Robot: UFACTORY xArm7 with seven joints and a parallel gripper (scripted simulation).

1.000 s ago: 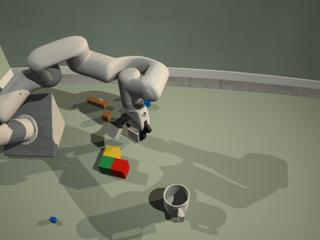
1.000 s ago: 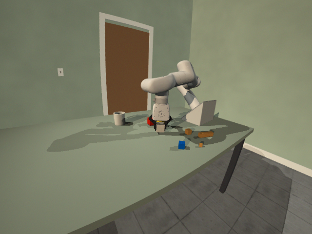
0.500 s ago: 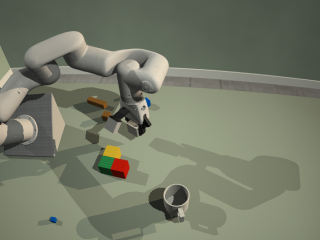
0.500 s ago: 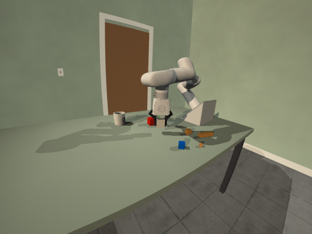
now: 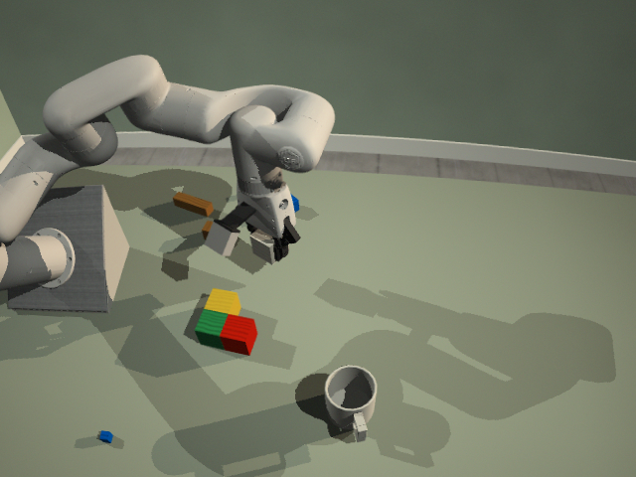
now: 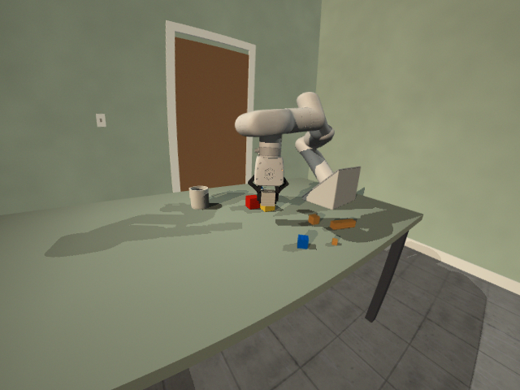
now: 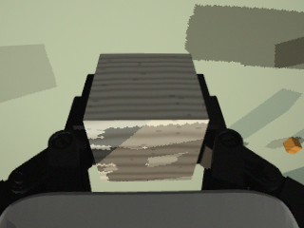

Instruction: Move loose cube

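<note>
The red cube is 50 mm behind my hand, 160 mm to the right of it and 70 mm below it. The rest, counted from my hand: long orange block: 210 mm behind, 200 mm to the left, 80 mm below; yellow cube: 90 mm behind, 100 mm to the right, 70 mm below; beige cube: right at my hand.
</note>
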